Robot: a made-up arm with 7 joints. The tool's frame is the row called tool.
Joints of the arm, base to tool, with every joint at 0 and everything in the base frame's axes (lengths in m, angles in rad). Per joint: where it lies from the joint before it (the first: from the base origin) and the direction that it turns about. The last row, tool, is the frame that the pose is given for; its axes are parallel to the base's.
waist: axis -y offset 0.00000 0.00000 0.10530
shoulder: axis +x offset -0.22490 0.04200 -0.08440
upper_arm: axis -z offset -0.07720 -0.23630 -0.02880
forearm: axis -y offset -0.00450 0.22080 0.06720
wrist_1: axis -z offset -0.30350 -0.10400 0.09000
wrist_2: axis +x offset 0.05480 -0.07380 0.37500
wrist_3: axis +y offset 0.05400 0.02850 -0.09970
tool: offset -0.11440 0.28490 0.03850
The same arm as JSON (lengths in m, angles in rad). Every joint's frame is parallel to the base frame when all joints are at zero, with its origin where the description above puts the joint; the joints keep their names.
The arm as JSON. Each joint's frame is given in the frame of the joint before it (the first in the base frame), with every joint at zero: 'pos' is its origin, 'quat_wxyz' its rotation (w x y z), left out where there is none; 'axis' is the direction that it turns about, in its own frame. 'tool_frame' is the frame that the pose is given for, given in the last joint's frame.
{"length_unit": "m", "angle_unit": "rad", "joints": [
  {"joint": "waist", "pos": [0.0, 0.0, 0.1053], "axis": [0.0, -1.0, 0.0]},
  {"joint": "shoulder", "pos": [-0.2249, 0.042, -0.0844], "axis": [1.0, 0.0, 0.0]},
  {"joint": "upper_arm", "pos": [-0.0772, -0.2363, -0.0288], "axis": [0.0, 0.0, -1.0]},
  {"joint": "forearm", "pos": [-0.0045, 0.2208, 0.0672], "axis": [0.0, -1.0, 0.0]},
  {"joint": "wrist_1", "pos": [-0.3035, -0.104, 0.09], "axis": [0.0, 0.0, -1.0]},
  {"joint": "wrist_2", "pos": [0.0548, -0.0738, 0.375], "axis": [1.0, 0.0, 0.0]},
  {"joint": "wrist_3", "pos": [0.054, 0.0285, -0.0997], "axis": [0.0, 1.0, 0.0]}
], "tool_frame": {"pos": [-0.1144, 0.2849, 0.0385]}}

